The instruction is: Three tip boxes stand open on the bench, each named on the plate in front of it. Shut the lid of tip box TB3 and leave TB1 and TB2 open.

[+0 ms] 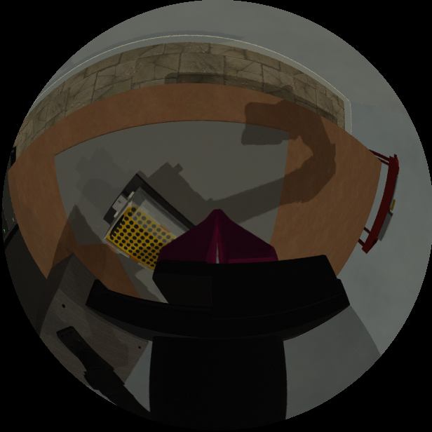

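One tip box (142, 231) shows left of centre, set at a slant, with a yellow rack full of dark holes. A translucent grey lid part (159, 212) runs along its upper right side; I cannot tell how far the lid is tilted. No name plate can be read, so I cannot tell which box it is. My gripper (217, 215) is shut and empty, with its two magenta fingers together. The fingers hide the box's lower right end; whether they touch it is unclear. No second or third tip box can be made out.
The box stands on a grey mat (215, 142) on the brown bench (175, 102). A grey block (70, 295) with a dark arm-like part stands lower left. A red rack (387, 202) is beyond the right edge. Stone paving (200, 62) lies past the far edge.
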